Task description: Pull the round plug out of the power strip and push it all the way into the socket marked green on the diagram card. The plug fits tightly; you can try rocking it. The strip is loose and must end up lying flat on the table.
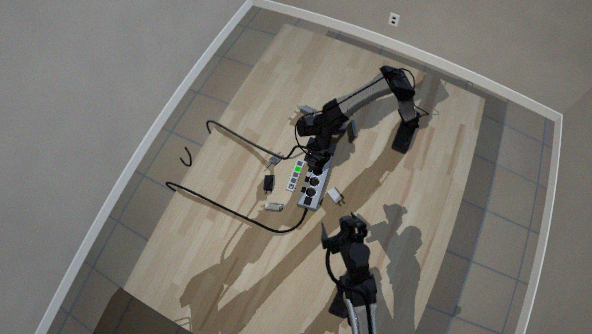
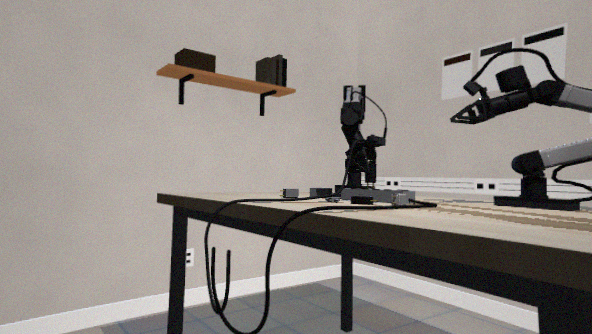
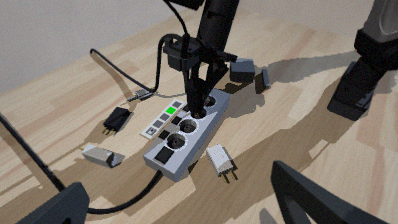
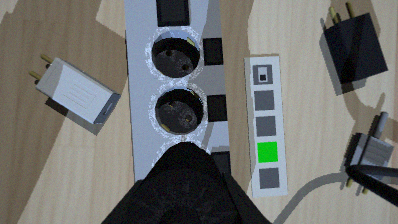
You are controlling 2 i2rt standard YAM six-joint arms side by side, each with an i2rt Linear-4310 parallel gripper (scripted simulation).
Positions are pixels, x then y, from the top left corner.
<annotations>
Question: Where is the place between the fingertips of the left gripper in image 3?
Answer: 180,179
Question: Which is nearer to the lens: the diagram card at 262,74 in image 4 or the grey plug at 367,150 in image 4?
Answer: The diagram card.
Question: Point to a black adapter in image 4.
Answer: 353,43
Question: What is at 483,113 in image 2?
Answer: The left gripper.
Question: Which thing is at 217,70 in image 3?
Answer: The right gripper.
</annotations>
